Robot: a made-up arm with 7 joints.
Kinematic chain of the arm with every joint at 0, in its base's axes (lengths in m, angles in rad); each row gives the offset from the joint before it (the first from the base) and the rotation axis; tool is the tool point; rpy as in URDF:
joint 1: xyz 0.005 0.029 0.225 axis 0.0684 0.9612 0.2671
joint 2: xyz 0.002 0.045 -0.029 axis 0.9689 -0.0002 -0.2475
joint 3: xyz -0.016 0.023 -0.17 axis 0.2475 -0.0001 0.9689
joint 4: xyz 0.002 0.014 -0.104 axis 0.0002 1 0
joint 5: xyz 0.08 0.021 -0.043 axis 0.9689 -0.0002 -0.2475
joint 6: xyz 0.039 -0.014 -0.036 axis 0.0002 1 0
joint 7: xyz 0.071 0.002 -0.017 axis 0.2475 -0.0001 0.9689
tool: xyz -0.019 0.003 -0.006 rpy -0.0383 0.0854 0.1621
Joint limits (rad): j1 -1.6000..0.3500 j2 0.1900..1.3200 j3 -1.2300..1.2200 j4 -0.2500..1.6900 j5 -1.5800..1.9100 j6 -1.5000..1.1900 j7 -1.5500..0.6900
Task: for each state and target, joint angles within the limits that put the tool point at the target. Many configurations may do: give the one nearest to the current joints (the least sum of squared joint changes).
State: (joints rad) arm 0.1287 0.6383 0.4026 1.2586 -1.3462 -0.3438 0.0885
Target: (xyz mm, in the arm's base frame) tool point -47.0 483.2 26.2
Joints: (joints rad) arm 0.3500 0.8365 0.7669 0.8269 -1.3362 -0.8333 0.1396
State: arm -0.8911 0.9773 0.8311 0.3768 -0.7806 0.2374 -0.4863
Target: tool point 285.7 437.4 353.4
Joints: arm -1.2338 1.1648 0.7487 0.5651 -0.7032 0.2318 -0.5885
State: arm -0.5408 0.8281 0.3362 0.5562 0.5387 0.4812 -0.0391
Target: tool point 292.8 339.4 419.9
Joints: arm -1.2076 1.1662 0.1909 -0.0253 0.5825 0.3234 -0.0628
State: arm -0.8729 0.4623 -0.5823 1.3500 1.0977 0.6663 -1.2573
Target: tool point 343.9 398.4 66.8
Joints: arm -0.9344 0.7115 -0.5574 1.4887 1.0893 0.8005 -1.2235
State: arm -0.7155 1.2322 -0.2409 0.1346 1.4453 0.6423 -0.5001
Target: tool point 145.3 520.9 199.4
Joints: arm -0.1765 1.2735 0.2350 0.8280 1.2140 0.7324 -0.4843
